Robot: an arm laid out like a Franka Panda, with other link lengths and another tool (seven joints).
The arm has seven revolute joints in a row. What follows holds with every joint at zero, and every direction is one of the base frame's. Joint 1 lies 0.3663 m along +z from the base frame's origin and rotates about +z. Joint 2 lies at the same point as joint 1 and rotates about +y. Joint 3 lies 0.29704 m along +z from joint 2 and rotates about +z. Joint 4 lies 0.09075 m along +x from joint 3 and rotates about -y. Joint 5 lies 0.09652 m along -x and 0.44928 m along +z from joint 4 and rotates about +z. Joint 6 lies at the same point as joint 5 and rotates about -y. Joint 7 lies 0.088 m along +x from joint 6 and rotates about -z. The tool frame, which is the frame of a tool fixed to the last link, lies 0.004 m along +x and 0.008 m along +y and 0.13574 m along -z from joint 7; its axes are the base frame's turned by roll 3.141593, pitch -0.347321 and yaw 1.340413 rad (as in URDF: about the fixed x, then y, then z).
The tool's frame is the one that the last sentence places.
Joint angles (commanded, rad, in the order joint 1, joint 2, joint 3, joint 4, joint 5, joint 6, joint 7), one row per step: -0.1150, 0.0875, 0.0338, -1.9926, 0.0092, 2.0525, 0.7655; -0.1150, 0.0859, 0.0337, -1.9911, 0.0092, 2.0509, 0.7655; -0.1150, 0.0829, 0.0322, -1.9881, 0.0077, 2.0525, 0.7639; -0.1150, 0.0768, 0.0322, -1.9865, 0.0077, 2.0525, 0.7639; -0.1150, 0.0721, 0.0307, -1.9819, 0.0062, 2.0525, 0.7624; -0.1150, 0.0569, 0.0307, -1.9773, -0.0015, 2.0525, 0.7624; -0.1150, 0.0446, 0.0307, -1.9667, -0.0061, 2.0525, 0.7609; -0.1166, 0.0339, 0.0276, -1.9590, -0.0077, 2.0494, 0.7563; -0.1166, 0.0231, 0.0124, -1.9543, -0.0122, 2.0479, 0.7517; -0.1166, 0.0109, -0.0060, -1.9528, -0.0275, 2.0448, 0.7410; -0.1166, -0.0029, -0.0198, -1.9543, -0.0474, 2.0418, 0.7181; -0.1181, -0.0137, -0.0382, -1.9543, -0.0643, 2.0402, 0.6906; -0.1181, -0.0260, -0.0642, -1.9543, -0.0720, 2.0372, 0.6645; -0.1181, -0.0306, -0.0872, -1.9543, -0.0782, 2.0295, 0.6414; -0.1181, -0.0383, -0.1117, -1.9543, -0.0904, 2.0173, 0.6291; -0.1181, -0.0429, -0.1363, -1.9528, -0.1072, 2.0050, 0.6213
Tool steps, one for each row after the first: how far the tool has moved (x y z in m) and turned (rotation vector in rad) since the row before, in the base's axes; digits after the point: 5 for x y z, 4 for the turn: 0.00016, -0.00008, 0.00169, -0.0002, -0.0015, -0.0001; 0.00088, -0.00115, 0.00369, -0.0021, -0.0075, 0.0008; 0.00029, -0.00002, 0.00482, -0.0008, -0.0077, 0.0000; 0.00098, -0.00116, 0.00552, -0.0023, -0.0091, 0.0007; 0.00055, -0.00062, 0.01236, -0.0090, -0.0191, 0.0035; 0.00191, -0.00049, 0.01380, -0.0065, -0.0224, 0.0035; 0.00043, -0.00318, 0.01091, -0.0034, -0.0150, 0.0005; -0.00090, -0.01016, 0.00950, -0.0064, -0.0134, -0.0088; -0.00256, -0.01288, 0.00845, -0.0164, -0.0086, -0.0018; -0.00332, -0.01002, 0.00781, -0.0212, -0.0058, 0.0164; -0.00340, -0.01374, 0.00684, -0.0189, -0.0051, 0.0136; -0.00470, -0.01685, 0.00761, -0.0100, -0.0061, 0.0025; -0.00453, -0.01478, 0.00208, -0.0065, 0.0060, 0.0016; -0.00610, -0.01607, 0.00357, -0.0100, 0.0078, -0.0090; -0.00603, -0.01651, 0.00241, -0.0133, 0.0104, -0.0123
